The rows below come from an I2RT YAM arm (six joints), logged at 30 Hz.
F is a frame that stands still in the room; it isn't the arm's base.
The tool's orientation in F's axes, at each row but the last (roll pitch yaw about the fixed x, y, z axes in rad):
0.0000, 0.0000, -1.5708
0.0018, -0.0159, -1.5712
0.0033, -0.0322, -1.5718
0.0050, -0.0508, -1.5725
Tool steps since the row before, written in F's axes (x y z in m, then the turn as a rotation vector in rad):
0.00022, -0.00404, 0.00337, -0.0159, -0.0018, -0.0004
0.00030, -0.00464, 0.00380, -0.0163, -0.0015, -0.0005
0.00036, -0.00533, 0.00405, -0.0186, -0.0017, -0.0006
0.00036, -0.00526, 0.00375, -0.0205, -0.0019, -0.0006
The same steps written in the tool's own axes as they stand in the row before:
0.00404, 0.00022, 0.00337, 0.0018, -0.0159, -0.0004
0.00470, 0.00031, 0.00373, 0.0015, -0.0163, -0.0005
0.00546, 0.00038, 0.00388, 0.0017, -0.0186, -0.0006
0.00544, 0.00039, 0.00348, 0.0019, -0.0205, -0.0006

